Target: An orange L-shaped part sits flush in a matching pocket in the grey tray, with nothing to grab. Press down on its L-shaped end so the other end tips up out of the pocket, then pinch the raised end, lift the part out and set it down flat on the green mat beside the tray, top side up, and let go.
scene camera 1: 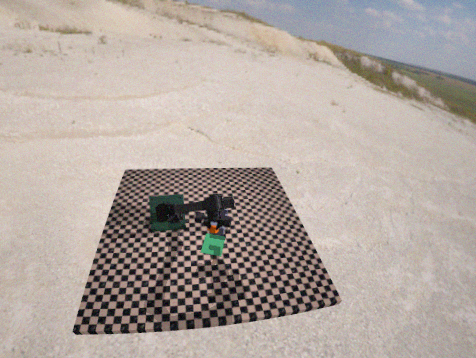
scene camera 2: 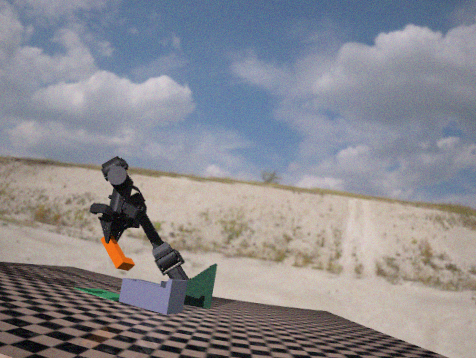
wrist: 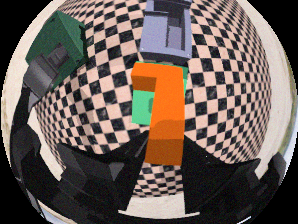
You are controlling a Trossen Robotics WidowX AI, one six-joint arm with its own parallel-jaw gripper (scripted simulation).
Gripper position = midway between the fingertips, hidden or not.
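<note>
There's an orange L-shaped part (wrist: 167,121), and I'm holding it with my gripper (scene camera 2: 110,244), (wrist: 164,136). You'd see a green mat (wrist: 142,101) here as well.
</note>
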